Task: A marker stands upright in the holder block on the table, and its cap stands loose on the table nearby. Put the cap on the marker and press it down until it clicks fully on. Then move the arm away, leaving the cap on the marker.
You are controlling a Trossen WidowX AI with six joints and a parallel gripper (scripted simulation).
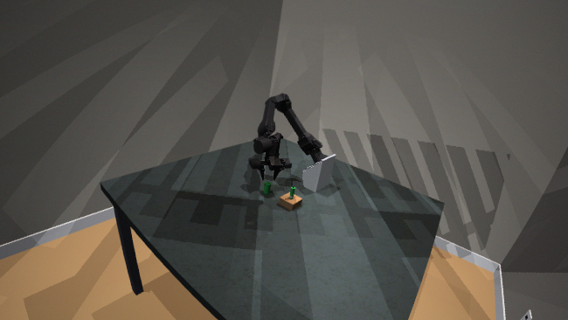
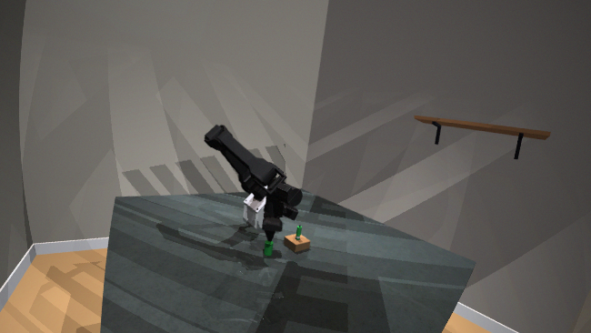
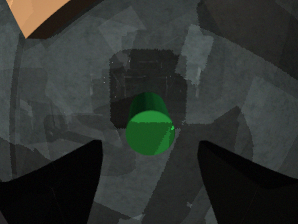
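The green cap lies 40 mm below my gripper tip.
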